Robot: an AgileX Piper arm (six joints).
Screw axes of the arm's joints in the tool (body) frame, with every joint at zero. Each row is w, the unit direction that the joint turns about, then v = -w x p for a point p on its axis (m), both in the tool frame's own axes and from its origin. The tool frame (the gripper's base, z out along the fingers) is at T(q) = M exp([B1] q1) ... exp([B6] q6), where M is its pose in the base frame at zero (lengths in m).
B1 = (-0.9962, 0, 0.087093, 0, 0.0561, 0)
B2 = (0, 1, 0, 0.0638, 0, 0.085)
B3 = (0, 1, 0, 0.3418, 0, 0.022)
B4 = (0, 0, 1, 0, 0, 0)
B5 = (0, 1, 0, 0.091, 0, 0)
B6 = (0, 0, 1, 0, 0, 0)
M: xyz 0.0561 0 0.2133 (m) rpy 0 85 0 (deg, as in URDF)
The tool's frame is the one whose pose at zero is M.
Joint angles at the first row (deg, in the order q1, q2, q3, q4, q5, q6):
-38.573, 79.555, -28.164, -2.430, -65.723, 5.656
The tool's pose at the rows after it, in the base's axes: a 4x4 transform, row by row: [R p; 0 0 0 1], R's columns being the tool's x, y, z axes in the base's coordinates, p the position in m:
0.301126, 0.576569, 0.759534, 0.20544; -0.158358, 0.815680, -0.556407, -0.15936; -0.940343, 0.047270, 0.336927, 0.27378; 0, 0, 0, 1
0.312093, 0.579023, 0.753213, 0.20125; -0.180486, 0.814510, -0.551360, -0.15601; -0.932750, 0.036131, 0.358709, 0.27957; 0, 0, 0, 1
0.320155, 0.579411, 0.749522, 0.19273; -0.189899, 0.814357, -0.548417, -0.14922; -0.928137, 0.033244, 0.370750, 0.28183; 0, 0, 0, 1
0.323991, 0.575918, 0.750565, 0.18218; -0.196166, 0.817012, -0.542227, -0.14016; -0.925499, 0.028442, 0.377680, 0.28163; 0, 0, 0, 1
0.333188, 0.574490, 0.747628, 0.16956; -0.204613, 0.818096, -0.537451, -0.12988; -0.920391, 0.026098, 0.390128, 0.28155; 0, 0, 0, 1
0.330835, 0.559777, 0.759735, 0.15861; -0.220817, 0.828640, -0.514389, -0.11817; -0.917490, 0.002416, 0.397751, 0.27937; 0, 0, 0, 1
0.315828, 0.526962, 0.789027, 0.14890; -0.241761, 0.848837, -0.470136, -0.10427; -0.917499, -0.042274, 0.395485, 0.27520; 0, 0, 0, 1
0.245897, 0.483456, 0.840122, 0.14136; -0.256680, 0.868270, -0.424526, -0.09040; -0.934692, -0.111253, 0.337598, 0.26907; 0, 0, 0, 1
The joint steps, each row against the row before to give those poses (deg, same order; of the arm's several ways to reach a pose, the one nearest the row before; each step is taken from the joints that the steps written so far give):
-0.001, -0.570, 0.000, -0.001, 0.177, -0.982
0.002, -1.681, 0.370, 0.002, -0.021, -0.603
-0.002, -2.531, 1.791, -0.001, -0.002, -0.133
0.002, -3.017, 2.577, -0.344, -0.001, -0.002
-0.002, -3.682, 2.905, -0.121, 0.000, 0.002
0.000, -3.532, 2.976, -1.614, 0.004, -0.139
0.002, -3.736, 3.096, -3.378, 0.511, -0.001
-0.001, -4.776, 2.347, -4.960, 5.370, 0.001

